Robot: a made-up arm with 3 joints. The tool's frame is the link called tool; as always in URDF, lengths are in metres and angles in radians. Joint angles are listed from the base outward.
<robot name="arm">
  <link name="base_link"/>
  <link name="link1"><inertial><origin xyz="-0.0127 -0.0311 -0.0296"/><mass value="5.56"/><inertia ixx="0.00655" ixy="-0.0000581" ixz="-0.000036" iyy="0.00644" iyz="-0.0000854" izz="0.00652"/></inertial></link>
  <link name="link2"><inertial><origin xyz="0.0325 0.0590 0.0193"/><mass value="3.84"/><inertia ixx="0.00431" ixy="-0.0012" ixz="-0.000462" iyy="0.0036" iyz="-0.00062" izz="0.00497"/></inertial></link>
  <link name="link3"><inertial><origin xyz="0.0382 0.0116 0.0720"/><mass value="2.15"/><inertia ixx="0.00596" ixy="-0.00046" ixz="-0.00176" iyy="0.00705" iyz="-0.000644" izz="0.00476"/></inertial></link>
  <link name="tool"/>
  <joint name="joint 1" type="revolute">
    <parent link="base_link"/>
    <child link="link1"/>
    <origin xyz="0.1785 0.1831 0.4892" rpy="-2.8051 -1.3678 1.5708"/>
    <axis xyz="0 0 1"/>
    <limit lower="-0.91" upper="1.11"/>
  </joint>
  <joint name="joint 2" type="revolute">
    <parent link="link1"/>
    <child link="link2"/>
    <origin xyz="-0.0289 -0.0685 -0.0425" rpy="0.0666 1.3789 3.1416"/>
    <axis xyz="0 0 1"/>
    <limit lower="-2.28" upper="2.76"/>
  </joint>
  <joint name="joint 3" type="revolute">
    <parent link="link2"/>
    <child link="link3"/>
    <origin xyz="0.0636 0.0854 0.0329" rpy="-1.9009 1.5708 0"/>
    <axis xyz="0 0 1"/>
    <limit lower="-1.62" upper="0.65"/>
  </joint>
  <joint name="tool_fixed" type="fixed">
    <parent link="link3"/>
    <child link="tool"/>
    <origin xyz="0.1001 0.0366 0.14" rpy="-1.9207 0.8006 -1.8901"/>
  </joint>
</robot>
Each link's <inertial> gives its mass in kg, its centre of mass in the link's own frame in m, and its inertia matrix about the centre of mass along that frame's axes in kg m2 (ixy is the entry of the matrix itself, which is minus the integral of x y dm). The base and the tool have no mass. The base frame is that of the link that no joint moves.
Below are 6 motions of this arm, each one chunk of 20 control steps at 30 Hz.
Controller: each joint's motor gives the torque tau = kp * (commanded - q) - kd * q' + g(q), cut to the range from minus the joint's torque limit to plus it. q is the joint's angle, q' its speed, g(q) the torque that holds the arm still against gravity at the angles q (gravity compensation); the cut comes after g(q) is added. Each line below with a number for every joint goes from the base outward.
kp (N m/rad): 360 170 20
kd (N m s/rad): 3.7 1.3 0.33
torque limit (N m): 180 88 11
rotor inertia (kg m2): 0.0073 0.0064 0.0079
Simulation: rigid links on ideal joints. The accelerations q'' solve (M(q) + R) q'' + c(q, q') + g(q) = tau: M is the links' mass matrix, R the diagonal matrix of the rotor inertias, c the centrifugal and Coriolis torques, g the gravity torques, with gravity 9.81 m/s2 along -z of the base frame. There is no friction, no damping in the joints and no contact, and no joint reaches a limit. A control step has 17 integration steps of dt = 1/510 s. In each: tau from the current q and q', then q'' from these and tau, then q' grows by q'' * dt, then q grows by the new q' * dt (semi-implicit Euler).
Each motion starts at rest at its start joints. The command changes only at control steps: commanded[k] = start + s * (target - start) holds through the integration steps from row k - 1 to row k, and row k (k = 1, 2, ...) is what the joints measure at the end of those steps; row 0 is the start. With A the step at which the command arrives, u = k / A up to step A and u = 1 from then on. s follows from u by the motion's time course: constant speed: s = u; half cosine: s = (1 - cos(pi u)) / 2; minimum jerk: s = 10 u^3 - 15 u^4 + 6 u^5; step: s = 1 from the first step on.
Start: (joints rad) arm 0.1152 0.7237 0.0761
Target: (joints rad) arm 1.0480 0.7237 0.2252
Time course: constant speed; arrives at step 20
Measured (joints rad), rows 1 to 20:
1: 0.1508 0.7181 0.0837
2: 0.2186 0.7185 0.0870
3: 0.2757 0.7267 0.0895
4: 0.3145 0.7278 0.1041
5: 0.3538 0.7221 0.1192
6: 0.4023 0.7205 0.1225
7: 0.4532 0.7235 0.1230
8: 0.5002 0.7247 0.1310
9: 0.5447 0.7234 0.1428
10: 0.5905 0.7227 0.1514
11: 0.6380 0.7232 0.1571
12: 0.6854 0.7236 0.1633
13: 0.7317 0.7234 0.1711
14: 0.7779 0.7232 0.1792
15: 0.8246 0.7233 0.1868
16: 0.8715 0.7234 0.1941
17: 0.9182 0.7234 0.2014
18: 0.9647 0.7233 0.2089
19: 1.0112 0.7233 0.2164
20: 1.0579 0.7233 0.2239

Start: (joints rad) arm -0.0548 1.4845 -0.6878
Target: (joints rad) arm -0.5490 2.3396 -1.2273
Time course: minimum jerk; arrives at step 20
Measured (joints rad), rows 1 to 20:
1: -0.0554 1.4853 -0.6883
2: -0.0592 1.4914 -0.6922
3: -0.0691 1.5084 -0.7028
4: -0.0862 1.5388 -0.7207
5: -0.1103 1.5818 -0.7456
6: -0.1413 1.6361 -0.7780
7: -0.1784 1.7008 -0.8182
8: -0.2202 1.7740 -0.8647
9: -0.2650 1.8529 -0.9147
10: -0.3112 1.9343 -0.9657
11: -0.3568 2.0149 -1.0159
12: -0.4002 2.0916 -1.0635
13: -0.4398 2.1612 -1.1068
14: -0.4742 2.2211 -1.1443
15: -0.5025 2.2695 -1.1748
16: -0.5238 2.3052 -1.1980
17: -0.5382 2.3282 -1.2138
18: -0.5461 2.3397 -1.2230
19: -0.5490 2.3422 -1.2269
20: -0.5491 2.3399 -1.2277

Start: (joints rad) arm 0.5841 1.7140 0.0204
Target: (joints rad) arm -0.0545 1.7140 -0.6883
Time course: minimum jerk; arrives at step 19
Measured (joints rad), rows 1 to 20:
1: 0.5831 1.7140 0.0200
2: 0.5770 1.7143 0.0165
3: 0.5623 1.7148 0.0050
4: 0.5376 1.7150 -0.0187
5: 0.5028 1.7147 -0.0559
6: 0.4583 1.7142 -0.1053
7: 0.4057 1.7138 -0.1643
8: 0.3469 1.7134 -0.2302
9: 0.2845 1.7131 -0.3005
10: 0.2212 1.7127 -0.3726
11: 0.1598 1.7124 -0.4433
12: 0.1030 1.7123 -0.5093
13: 0.0531 1.7123 -0.5676
14: 0.0120 1.7125 -0.6159
15: -0.0191 1.7128 -0.6527
16: -0.0399 1.7130 -0.6774
17: -0.0512 1.7132 -0.6907
18: -0.0550 1.7134 -0.6943
19: -0.0547 1.7137 -0.6915
20: -0.0543 1.7142 -0.6873

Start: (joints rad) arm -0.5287 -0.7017 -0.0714
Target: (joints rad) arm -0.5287 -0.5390 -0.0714
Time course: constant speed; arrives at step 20
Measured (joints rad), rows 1 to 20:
1: -0.5296 -0.6945 -0.0753
2: -0.5290 -0.6830 -0.0755
3: -0.5279 -0.6735 -0.0707
4: -0.5284 -0.6661 -0.0679
5: -0.5290 -0.6590 -0.0695
6: -0.5289 -0.6511 -0.0723
7: -0.5286 -0.6426 -0.0731
8: -0.5286 -0.6341 -0.0719
9: -0.5287 -0.6260 -0.0706
10: -0.5287 -0.6180 -0.0705
11: -0.5287 -0.6099 -0.0713
12: -0.5287 -0.6018 -0.0717
13: -0.5287 -0.5936 -0.0716
14: -0.5287 -0.5855 -0.0713
15: -0.5287 -0.5773 -0.0712
16: -0.5287 -0.5692 -0.0712
17: -0.5287 -0.5611 -0.0713
18: -0.5287 -0.5529 -0.0714
19: -0.5287 -0.5448 -0.0714
20: -0.5287 -0.5366 -0.0713

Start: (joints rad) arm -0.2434 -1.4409 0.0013
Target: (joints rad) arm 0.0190 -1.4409 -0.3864
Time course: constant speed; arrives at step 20
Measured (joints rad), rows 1 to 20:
1: -0.2289 -1.4422 -0.0082
2: -0.2148 -1.4388 -0.0346
3: -0.2015 -1.4392 -0.0589
4: -0.1890 -1.4415 -0.0790
5: -0.1760 -1.4416 -0.0983
6: -0.1625 -1.4402 -0.1167
7: -0.1493 -1.4398 -0.1344
8: -0.1364 -1.4404 -0.1533
9: -0.1233 -1.4408 -0.1738
10: -0.1101 -1.4407 -0.1942
11: -0.0970 -1.4405 -0.2134
12: -0.0839 -1.4404 -0.2321
13: -0.0708 -1.4405 -0.2512
14: -0.0577 -1.4405 -0.2708
15: -0.0445 -1.4405 -0.2904
16: -0.0314 -1.4405 -0.3099
17: -0.0183 -1.4405 -0.3292
18: -0.0052 -1.4405 -0.3484
19: 0.0079 -1.4405 -0.3678
20: 0.0210 -1.4405 -0.3872

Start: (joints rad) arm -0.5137 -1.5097 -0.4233
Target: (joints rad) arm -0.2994 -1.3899 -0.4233
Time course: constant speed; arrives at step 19
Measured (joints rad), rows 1 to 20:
1: -0.5016 -1.5063 -0.4260
2: -0.4894 -1.4947 -0.4291
3: -0.4776 -1.4861 -0.4239
4: -0.4668 -1.4816 -0.4189
5: -0.4558 -1.4768 -0.4209
6: -0.4443 -1.4702 -0.4251
7: -0.4329 -1.4634 -0.4259
8: -0.4217 -1.4570 -0.4239
9: -0.4104 -1.4507 -0.4225
10: -0.3991 -1.4444 -0.4227
11: -0.3878 -1.4382 -0.4235
12: -0.3766 -1.4320 -0.4238
13: -0.3653 -1.4257 -0.4238
14: -0.3540 -1.4193 -0.4235
15: -0.3427 -1.4129 -0.4233
16: -0.3314 -1.4066 -0.4233
17: -0.3201 -1.4004 -0.4235
18: -0.3088 -1.3941 -0.4236
19: -0.2975 -1.3878 -0.4235
20: -0.2984 -1.3846 -0.4206

